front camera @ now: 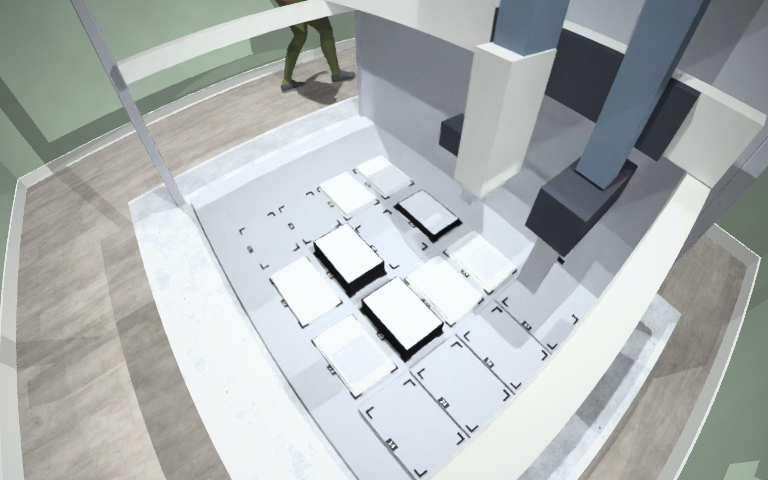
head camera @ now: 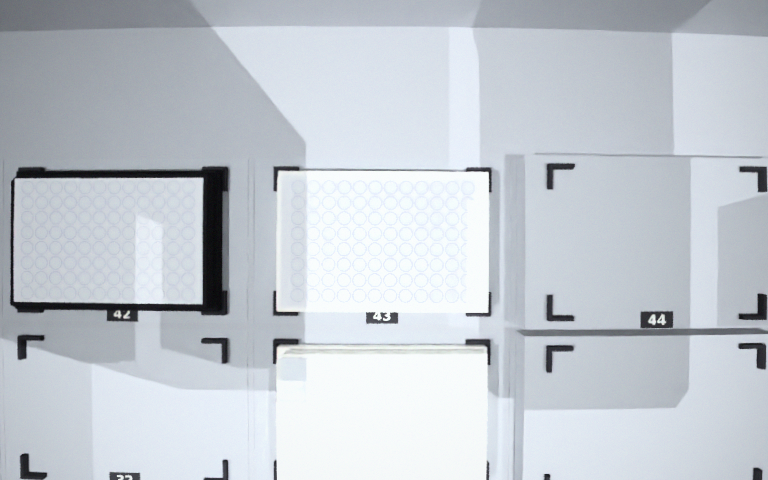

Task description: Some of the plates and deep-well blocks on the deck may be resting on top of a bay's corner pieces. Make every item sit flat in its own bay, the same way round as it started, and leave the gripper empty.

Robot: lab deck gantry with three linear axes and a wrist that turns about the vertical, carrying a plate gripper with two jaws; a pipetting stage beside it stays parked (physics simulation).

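Places are measured from the robot's base along level axes (x ahead, y left, z up), in millimetres.
Pixels of known places: gripper, between the fingertips: (front camera: 541, 270); robot's base, origin of its link: (front camera: 240, 231).
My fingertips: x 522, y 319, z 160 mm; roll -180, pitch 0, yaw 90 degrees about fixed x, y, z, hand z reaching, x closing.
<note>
For each thing: its top centre in the pictures, then the offset to it from my fingertips. "pt": a spot on its surface instead.
- dark-sided block, centre of its top: (head camera: 106, 240) (front camera: 428, 210) dx -294, dy +45, dz -146 mm
- bay 22, a spot on its surface: (front camera: 348, 251) pt dx -292, dy -168, dz -118 mm
- bay 23, a spot on its surface: (front camera: 402, 311) pt dx -129, dy -169, dz -118 mm
- label, a spot on its surface: (head camera: 656, 319) pt dx +34, dy -1, dz -145 mm
The gripper body (front camera: 577, 206) hangs high at the right rear of the deck; its jaws are mostly hidden under it, and their opening does not show. A dark-sided block (front camera: 427, 212) (head camera: 110, 240) is in bay 42 and looks level. A white plate (front camera: 481, 260) (head camera: 382, 240) lies in bay 43, inside the corner pieces. A white plate (front camera: 444, 288) (head camera: 382, 418) is in bay 33, partly cut off in the head view; it looks nearly level. Tall black-sided blocks stand in bay 22 (front camera: 348, 251) and bay 23 (front camera: 402, 311). Further white plates are in bays 12, 13, 31 and 41.
The parked pipetting stage (front camera: 501, 124) hangs left of the gripper. A pale gantry beam (front camera: 589, 356) crosses the front view at the right. Bay 44 shows its corner pieces and label (head camera: 656, 319). A person's legs (front camera: 308, 45) show behind the deck.
</note>
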